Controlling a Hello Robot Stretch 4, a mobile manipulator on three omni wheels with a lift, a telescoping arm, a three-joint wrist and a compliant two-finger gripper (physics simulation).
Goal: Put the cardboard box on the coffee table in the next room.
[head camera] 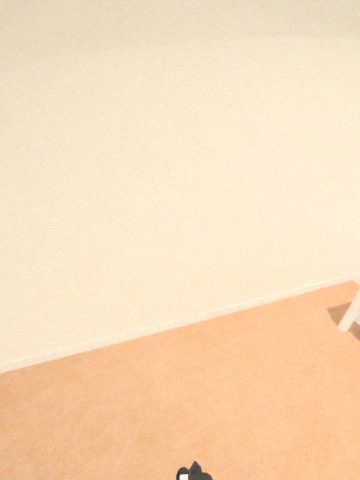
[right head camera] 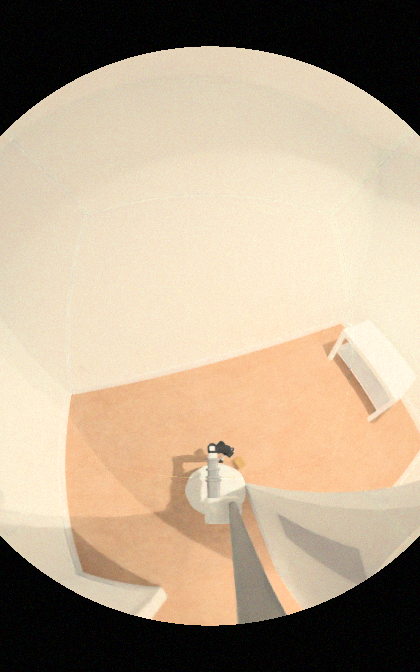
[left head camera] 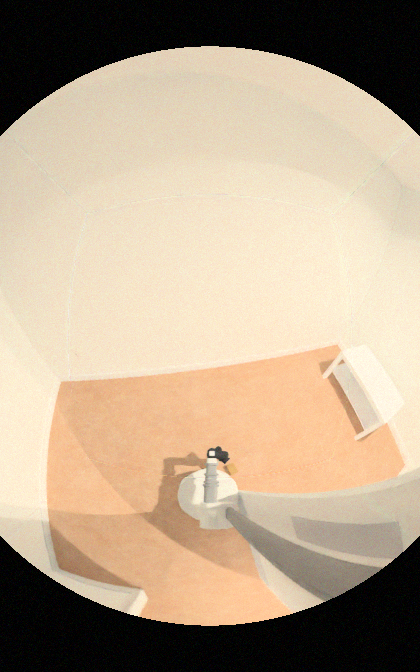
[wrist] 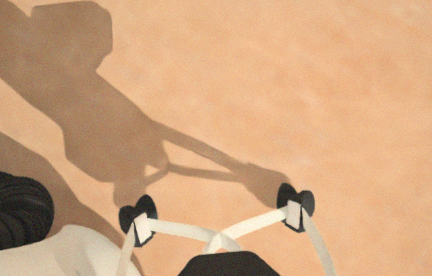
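Note:
The cardboard box (left head camera: 232, 468) (right head camera: 239, 462) is a small tan block on the orange floor, close to the right front of my round white base. It does not show in the wrist view. My gripper (wrist: 216, 204) (right head camera: 226, 456) is open, with its two black fingertips wide apart and bare floor showing beyond them. It is above the floor, beside the box and a little to its left in the right head view. A low white table (left head camera: 375, 382) (right head camera: 382, 357) with a lower shelf stands at the right; I cannot tell whether it is the coffee table.
A long pale wall (head camera: 175, 200) runs across the front. A grey-white wall (left head camera: 345, 505) (right head camera: 330, 505) stands close at my right. Behind me, floor runs through a gap between that wall and a short wall end (left head camera: 137, 600) (right head camera: 155, 602) at the lower left.

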